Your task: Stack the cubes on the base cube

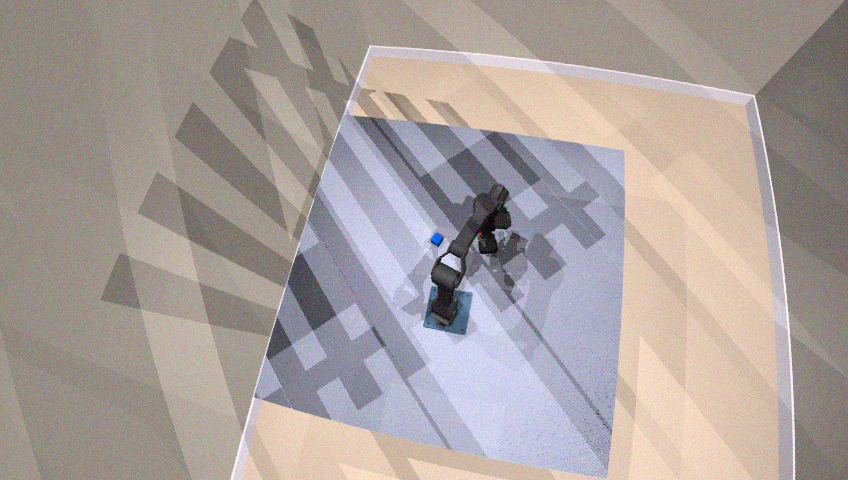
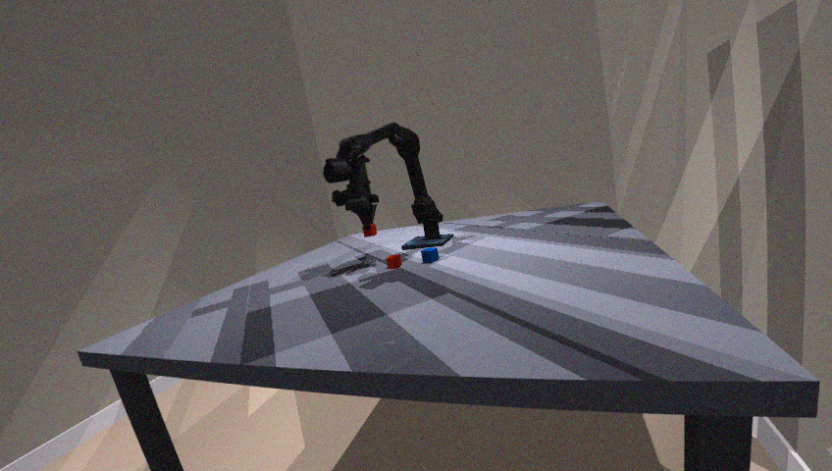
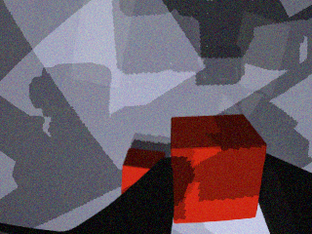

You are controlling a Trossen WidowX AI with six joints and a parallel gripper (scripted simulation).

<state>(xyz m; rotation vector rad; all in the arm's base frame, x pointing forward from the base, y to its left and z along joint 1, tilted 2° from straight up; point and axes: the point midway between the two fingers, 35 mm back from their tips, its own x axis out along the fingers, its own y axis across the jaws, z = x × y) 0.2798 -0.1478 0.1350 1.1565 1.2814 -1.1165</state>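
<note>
The blue cube lies 18 cm to the left of my gripper tip, 10 cm below it and 2 cm ahead of it.
</note>
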